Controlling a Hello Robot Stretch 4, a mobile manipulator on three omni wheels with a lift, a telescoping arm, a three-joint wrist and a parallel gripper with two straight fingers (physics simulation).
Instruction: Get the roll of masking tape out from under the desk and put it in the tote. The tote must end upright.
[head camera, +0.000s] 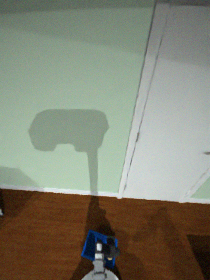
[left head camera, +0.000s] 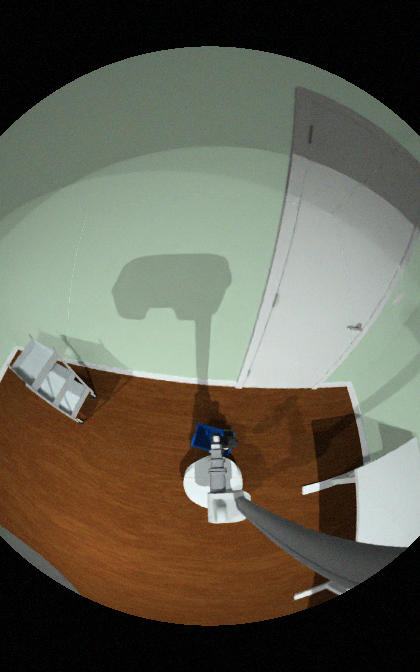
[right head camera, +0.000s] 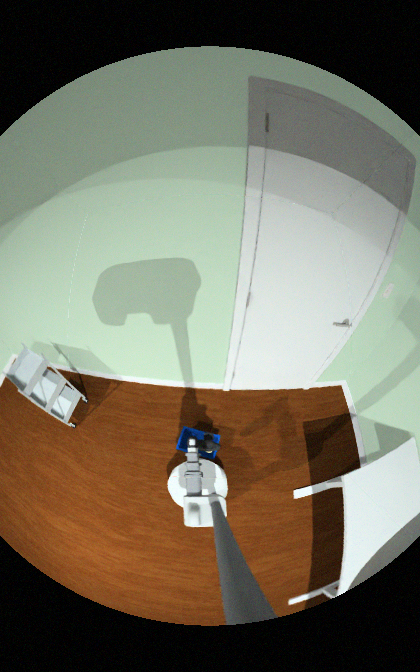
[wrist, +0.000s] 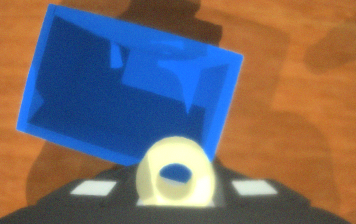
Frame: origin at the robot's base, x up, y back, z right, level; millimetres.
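Seen in the pictures: gripper, fingertip midpoint: (wrist: 175, 177).
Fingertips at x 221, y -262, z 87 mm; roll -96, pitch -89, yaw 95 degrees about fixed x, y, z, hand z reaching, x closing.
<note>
Pixels of each thing's top centre, then the offset from my fingertips to it. "*": a spot on its surface instead. Level surfaces: height alone.
- blue tote, top centre: (wrist: 122, 93) (right head camera: 197, 442) (head camera: 100, 247) dx -128, dy -76, dz -76 mm
- masking tape, top centre: (wrist: 175, 182) dx +22, dy -5, dz +0 mm
- white desk, surface height: dx +472 mm
- white door, surface spot: (right head camera: 305, 250) * dx +1075, dy -560, dz +462 mm
The blue tote (head camera: 90, 245) (left head camera: 201, 437) (right head camera: 185, 440) (wrist: 90, 90) stands upright on the floor, open side up, close in front of the robot's base. My gripper (head camera: 111, 249) (left head camera: 230, 440) (right head camera: 208, 444) (wrist: 175, 177) is shut on the pale yellow roll of masking tape (wrist: 150, 172). In the wrist view the roll's hole faces the camera, and the roll overlaps the tote's near right corner. In the head views the gripper is over the tote's right part, and the arm hides some of the tote. The height of the roll above the rim is hard to tell.
The white desk (left head camera: 390, 500) (right head camera: 375, 500) is at the right, with its feet reaching out over the floor. A grey shelf cart (left head camera: 35, 357) (right head camera: 26, 371) stands at the left by the wall. A white door (head camera: 175, 100) (left head camera: 325, 280) (right head camera: 305, 250) and green wall are beyond the tote.
</note>
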